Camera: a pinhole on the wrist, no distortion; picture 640 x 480 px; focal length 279.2 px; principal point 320.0 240.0 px. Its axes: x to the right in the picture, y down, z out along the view. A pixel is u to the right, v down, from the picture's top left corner.
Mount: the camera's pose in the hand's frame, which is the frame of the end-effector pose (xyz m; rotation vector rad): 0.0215 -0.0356 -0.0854 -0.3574 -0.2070 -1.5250
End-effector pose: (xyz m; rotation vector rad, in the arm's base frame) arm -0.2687 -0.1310 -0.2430 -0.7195 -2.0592 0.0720
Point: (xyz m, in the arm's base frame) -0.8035 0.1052 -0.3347
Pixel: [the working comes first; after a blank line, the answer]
In the camera's frame: 0.2137 0.1854 0.5967

420.0 326.8
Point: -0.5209 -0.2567 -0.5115
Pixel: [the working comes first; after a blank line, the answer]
In the camera's frame: 0.2293 -0.2279 0.3302

513.8 47.3
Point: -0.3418 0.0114 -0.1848
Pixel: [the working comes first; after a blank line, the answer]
In the camera's frame: -0.0395 0.1118 0.1785

258.2 414.9
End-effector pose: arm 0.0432 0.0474 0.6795 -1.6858 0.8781 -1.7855
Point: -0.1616 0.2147 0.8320
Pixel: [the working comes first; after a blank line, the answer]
In the camera's frame: 0.1175 -0.0191 -0.1896

behind the camera
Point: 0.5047 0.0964 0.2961
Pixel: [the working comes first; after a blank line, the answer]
In the camera's frame: -0.0775 -0.3958 0.5622

281.5 43.4
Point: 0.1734 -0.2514 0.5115
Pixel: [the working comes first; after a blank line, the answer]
In the camera's frame: -0.2382 0.0617 0.3574

133.9 288.2
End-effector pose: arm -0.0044 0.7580 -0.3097 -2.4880 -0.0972 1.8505
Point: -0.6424 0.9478 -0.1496
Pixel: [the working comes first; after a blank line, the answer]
In the camera's frame: 0.3835 -0.4071 0.5094

530.2 16.9
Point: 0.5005 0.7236 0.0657
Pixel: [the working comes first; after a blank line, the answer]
In the camera's frame: -0.2417 -0.1863 -0.4720

behind the camera
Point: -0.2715 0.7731 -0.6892
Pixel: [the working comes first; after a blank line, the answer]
In the camera's frame: 0.1325 0.2202 0.4570

401.0 374.5
